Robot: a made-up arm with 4 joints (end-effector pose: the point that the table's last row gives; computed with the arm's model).
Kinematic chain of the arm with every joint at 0, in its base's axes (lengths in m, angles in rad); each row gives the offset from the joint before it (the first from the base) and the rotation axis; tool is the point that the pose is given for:
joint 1: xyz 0 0 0.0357 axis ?
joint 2: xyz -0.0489 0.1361 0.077 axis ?
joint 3: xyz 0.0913 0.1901 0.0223 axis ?
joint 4: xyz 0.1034 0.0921 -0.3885 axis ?
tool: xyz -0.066 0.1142 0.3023
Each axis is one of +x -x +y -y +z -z.
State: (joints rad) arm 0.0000 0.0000 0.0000 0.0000
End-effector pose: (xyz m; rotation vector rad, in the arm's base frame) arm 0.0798 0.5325 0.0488 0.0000 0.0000 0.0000
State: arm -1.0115 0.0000 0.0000 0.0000
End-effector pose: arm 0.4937 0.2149 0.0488 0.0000 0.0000 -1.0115
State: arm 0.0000 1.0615 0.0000 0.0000
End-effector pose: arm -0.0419 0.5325 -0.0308 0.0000 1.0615 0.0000
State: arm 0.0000 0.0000 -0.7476 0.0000
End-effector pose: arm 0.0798 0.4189 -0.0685 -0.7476 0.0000 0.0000
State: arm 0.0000 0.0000 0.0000 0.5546
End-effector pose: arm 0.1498 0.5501 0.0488 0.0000 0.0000 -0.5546
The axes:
joint 1: +z
joint 2: +y
joint 3: +x
joint 4: -z

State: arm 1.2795 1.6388 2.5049 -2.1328
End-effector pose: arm -0.3751 0.1321 -0.0255 1.5505 -0.1360 0.6913
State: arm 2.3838 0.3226 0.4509 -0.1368
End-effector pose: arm -0.4212 -0.3454 0.1053 -0.1196 0.6980 2.3694
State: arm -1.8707 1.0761 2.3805 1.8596
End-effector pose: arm 0.2086 -0.3299 -0.0911 -1.8914 -0.4405 0.3961
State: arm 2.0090 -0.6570 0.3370 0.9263
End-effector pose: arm -0.5626 -0.1100 0.2723 0.7212 0.2713 1.1427
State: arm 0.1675 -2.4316 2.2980 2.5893
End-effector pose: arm -0.4078 0.3073 0.2382 0.9211 0.5009 0.3540
